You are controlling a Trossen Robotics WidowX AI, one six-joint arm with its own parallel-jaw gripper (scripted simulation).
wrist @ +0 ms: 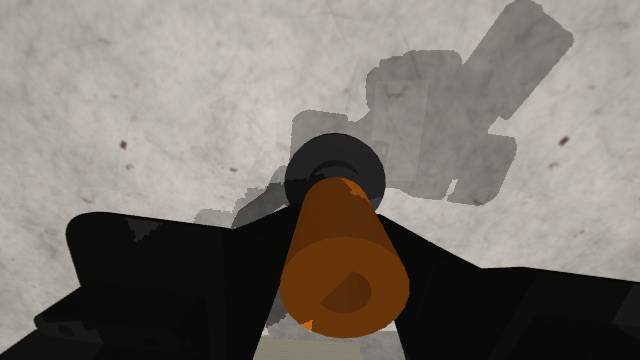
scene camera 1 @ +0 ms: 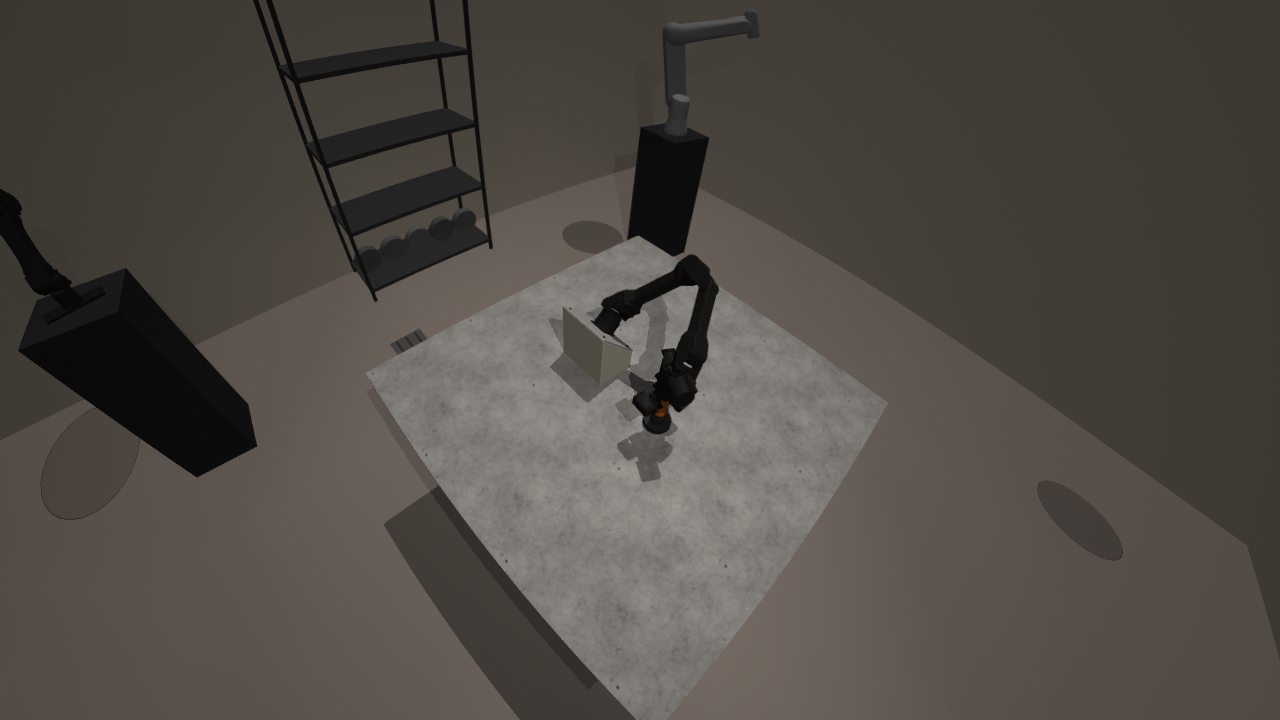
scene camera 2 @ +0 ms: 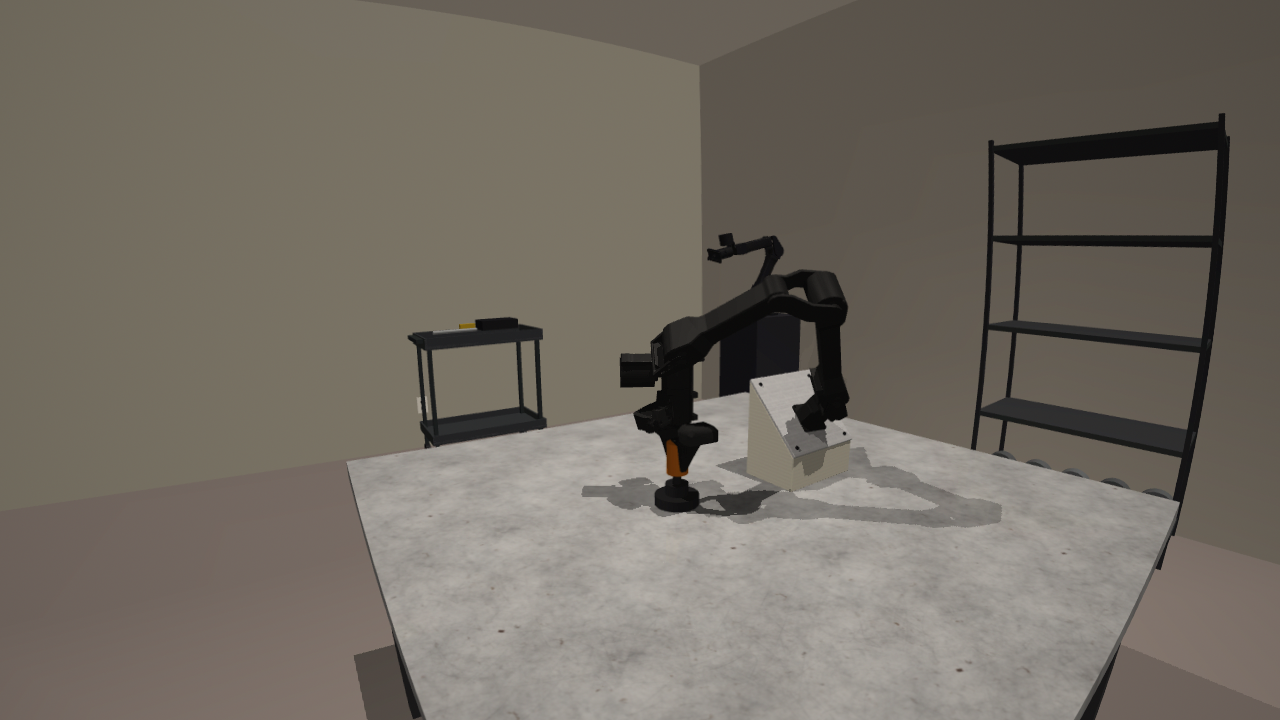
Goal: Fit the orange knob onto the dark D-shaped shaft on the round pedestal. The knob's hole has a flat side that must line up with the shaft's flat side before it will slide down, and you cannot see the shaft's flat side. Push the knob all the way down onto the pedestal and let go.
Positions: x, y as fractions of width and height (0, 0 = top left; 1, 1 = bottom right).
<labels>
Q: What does the gripper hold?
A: An orange knob.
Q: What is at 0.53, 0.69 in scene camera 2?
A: A dark round pedestal.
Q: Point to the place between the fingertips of the gripper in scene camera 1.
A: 0.52, 0.57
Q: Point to a dark round pedestal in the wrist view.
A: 0.52, 0.43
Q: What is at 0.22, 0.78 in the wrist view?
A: The gripper.
</labels>
